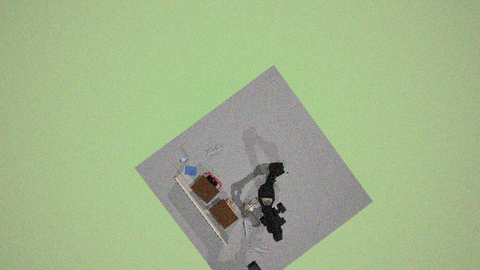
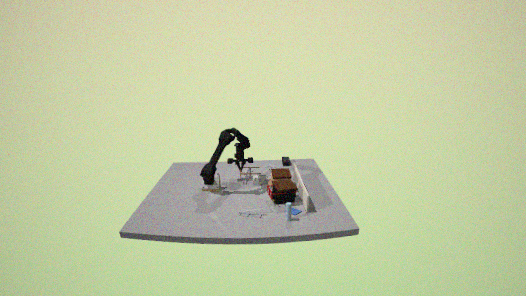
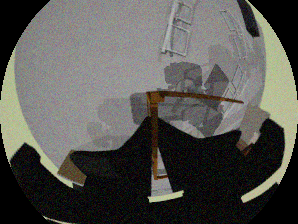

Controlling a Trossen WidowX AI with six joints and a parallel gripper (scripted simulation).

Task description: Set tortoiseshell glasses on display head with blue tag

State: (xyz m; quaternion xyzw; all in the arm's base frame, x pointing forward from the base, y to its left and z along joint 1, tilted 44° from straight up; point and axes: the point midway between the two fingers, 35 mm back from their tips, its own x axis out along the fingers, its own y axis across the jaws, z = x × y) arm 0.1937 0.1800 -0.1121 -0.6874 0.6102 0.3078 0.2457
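Now: gripper tip 13 cm short of the white block, 9 cm to the left of it and 3 cm above it. From my gripper tip the other things lie so: black box (38 cm to the left, 34 cm ahead, 4 cm below); then white panel (42 cm ahead, 26 cm to the right); then display head (27 cm ahead, 17 cm to the right).
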